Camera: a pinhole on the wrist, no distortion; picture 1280 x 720 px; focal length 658.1 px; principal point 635.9 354.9 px. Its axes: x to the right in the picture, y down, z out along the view. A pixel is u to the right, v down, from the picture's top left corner.
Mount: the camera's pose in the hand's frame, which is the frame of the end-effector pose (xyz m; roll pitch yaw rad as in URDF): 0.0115 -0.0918 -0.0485 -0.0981 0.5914 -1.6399
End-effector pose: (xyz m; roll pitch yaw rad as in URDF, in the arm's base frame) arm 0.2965 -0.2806 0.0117 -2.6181 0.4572 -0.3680
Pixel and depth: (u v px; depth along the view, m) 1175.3 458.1 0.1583
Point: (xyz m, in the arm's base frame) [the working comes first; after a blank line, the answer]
In the camera's frame: 0.1297 0.0248 0.1583

0.4763 -0.0781 0.1180
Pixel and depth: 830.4 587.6 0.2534
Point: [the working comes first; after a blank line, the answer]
In the camera's frame: 0.0749 0.0896 0.2534

0.5238 -0.0326 0.0088
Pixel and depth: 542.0 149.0 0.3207
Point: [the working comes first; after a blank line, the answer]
In the camera's frame: -0.0458 -0.1003 0.3207

0.3164 0.0612 -0.0490
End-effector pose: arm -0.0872 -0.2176 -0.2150 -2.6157 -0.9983 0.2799
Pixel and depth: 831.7 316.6 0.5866
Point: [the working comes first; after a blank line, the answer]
In the camera's frame: 0.1745 -0.0341 0.5866

-0.2585 0.4196 -0.2196
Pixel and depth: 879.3 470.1 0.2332
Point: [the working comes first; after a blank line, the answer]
In the camera's frame: 0.0862 0.0408 0.2332

-0.1932 0.0654 -0.1270
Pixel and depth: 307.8 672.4 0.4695
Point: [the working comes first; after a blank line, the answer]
In the camera's frame: -0.2341 0.2265 0.4695

0.2048 0.2499 -0.1477
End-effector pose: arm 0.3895 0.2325 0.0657 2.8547 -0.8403 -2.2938
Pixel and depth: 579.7 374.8 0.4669
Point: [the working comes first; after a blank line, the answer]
In the camera's frame: -0.0399 0.0141 0.4669

0.3054 -0.1743 -0.1827
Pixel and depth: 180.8 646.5 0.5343
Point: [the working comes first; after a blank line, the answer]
In the camera's frame: -0.3695 0.2367 0.5343

-0.0888 -0.1899 -0.0983
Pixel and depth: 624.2 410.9 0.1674
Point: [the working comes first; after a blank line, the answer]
In the camera's frame: -0.0030 0.0142 0.1674

0.4181 0.0378 0.0000
